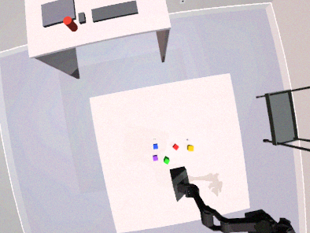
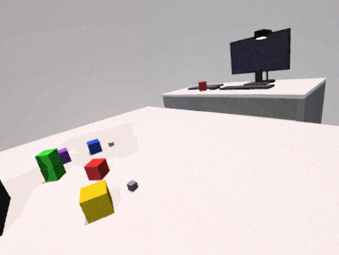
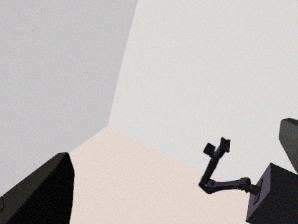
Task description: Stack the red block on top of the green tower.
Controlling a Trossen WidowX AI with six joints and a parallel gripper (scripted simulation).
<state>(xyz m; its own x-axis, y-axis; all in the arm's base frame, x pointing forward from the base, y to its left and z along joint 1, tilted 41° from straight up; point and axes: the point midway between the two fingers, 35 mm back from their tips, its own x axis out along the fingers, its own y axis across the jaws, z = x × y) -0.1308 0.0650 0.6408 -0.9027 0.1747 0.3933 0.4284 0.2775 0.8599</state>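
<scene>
Now: gripper tip 42 cm short of the red block, 35 cm to the right of it and 67 cm above it. Round my gripper tip: yellow block: 39 cm ahead, 22 cm to the left, 66 cm below; purple block: 35 cm ahead, 54 cm to the left, 67 cm below; blue block: 45 cm ahead, 52 cm to the left, 67 cm below.
</scene>
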